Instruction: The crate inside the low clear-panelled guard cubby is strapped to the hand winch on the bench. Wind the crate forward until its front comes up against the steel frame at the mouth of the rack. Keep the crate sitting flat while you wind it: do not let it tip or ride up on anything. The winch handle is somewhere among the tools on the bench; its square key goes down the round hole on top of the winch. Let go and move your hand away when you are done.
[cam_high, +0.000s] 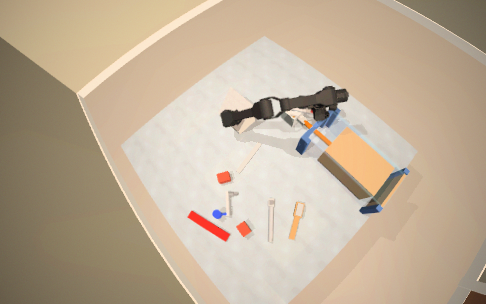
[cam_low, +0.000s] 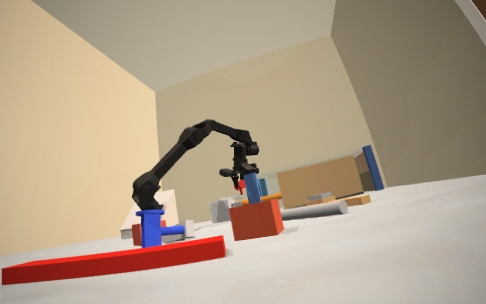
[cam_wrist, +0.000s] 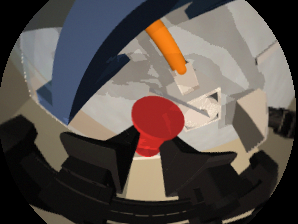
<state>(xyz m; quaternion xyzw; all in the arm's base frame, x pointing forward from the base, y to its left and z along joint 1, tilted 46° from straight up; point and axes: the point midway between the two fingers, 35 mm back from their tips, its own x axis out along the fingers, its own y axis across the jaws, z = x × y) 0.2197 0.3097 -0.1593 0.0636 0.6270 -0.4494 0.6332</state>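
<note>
Now: gripper tip 3 cm to the left of the winch handle, 3 cm above it and 2 cm past it. Round my gripper tip: grey winch (10 cm below, 8 cm to the right, 8 cm behind); red knob (1 cm to the right, 1 cm ahead); blue frame post (9 cm ahead, 6 cm to the right, 3 cm below).
</note>
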